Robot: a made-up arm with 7 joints. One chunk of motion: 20 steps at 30 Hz.
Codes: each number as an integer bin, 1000 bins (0 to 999) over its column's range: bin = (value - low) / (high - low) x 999, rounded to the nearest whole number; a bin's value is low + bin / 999 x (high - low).
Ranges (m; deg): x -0.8..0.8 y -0.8..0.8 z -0.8..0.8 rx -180..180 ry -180..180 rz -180..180
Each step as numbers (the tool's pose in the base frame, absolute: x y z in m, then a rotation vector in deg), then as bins.
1 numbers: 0.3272 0.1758 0.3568 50.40 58.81 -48.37
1 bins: 704 609 722 639 663 365
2 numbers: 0.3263 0.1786 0.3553 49.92 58.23 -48.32
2 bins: 703 611 721 638 661 365
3 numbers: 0.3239 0.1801 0.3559 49.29 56.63 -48.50
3 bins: 702 612 722 636 657 365
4 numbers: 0.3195 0.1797 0.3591 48.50 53.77 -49.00
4 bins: 699 612 724 634 649 364
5 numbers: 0.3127 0.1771 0.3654 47.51 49.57 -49.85
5 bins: 695 610 728 631 637 361
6 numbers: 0.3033 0.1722 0.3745 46.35 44.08 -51.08
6 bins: 689 607 733 628 622 358
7 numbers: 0.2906 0.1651 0.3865 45.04 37.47 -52.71
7 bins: 681 603 741 624 603 353
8 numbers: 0.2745 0.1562 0.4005 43.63 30.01 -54.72
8 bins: 671 597 750 621 583 348
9 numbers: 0.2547 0.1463 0.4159 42.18 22.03 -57.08
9 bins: 659 591 759 617 561 341
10 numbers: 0.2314 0.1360 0.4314 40.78 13.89 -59.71
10 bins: 644 584 769 613 538 334
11 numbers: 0.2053 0.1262 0.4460 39.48 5.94 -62.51
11 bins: 628 578 778 609 516 326
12 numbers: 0.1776 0.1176 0.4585 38.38 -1.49 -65.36
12 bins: 610 573 786 606 495 318
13 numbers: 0.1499 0.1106 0.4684 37.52 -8.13 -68.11
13 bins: 593 569 792 604 477 310
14 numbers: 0.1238 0.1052 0.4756 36.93 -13.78 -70.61
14 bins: 577 565 796 602 461 304
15 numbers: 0.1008 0.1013 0.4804 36.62 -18.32 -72.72
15 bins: 562 563 799 601 449 298
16 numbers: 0.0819 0.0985 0.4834 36.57 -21.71 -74.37
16 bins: 551 561 801 601 439 293
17 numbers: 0.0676 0.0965 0.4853 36.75 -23.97 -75.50
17 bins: 542 560 803 601 433 290
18 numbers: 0.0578 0.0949 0.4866 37.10 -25.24 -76.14
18 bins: 536 559 803 602 429 288
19 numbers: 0.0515 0.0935 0.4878 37.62 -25.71 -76.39
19 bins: 532 558 804 604 428 288
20 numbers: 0.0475 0.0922 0.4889 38.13 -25.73 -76.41
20 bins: 529 557 805 605 428 287
